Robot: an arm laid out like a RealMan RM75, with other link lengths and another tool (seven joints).
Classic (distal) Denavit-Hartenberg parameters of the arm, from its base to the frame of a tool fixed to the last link. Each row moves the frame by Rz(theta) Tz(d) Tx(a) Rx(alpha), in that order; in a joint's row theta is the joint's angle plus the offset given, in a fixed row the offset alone. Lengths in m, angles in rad.
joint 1: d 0.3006; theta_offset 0; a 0; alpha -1.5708
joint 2: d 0; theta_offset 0; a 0; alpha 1.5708
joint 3: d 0.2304; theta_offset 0; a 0; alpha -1.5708
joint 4: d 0; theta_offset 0; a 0; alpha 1.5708
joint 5: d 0.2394; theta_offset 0; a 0; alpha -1.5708
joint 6: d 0; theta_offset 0; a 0; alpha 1.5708
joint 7: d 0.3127; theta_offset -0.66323; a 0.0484; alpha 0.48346
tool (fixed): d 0.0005; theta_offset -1.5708; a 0; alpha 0
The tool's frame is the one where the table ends.
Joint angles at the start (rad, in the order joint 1, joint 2, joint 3, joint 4, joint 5, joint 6, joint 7):
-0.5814 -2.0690 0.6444 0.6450 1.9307 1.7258 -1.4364
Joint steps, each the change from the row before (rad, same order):
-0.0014 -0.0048 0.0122 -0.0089 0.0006 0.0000 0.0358
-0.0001 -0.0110 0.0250 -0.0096 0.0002 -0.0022 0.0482
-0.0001 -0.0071 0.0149 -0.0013 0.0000 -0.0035 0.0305
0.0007 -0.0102 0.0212 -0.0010 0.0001 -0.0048 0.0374
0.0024 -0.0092 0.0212 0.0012 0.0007 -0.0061 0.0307
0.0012 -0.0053 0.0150 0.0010 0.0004 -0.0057 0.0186
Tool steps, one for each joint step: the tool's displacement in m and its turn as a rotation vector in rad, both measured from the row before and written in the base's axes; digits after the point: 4 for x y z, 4 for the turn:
0.0032 -0.0050 -0.0058 0.0021 0.0065 -0.0308
0.0049 -0.0087 -0.0107 -0.0023 0.0099 -0.0441
0.0031 -0.0044 -0.0056 0.0039 0.0083 -0.0291
0.0039 -0.0063 -0.0079 0.0026 0.0104 -0.0367
0.0025 -0.0057 -0.0074 0.0015 0.0115 -0.0306
0.0013 -0.0033 -0.0049 0.0010 0.0090 -0.0192

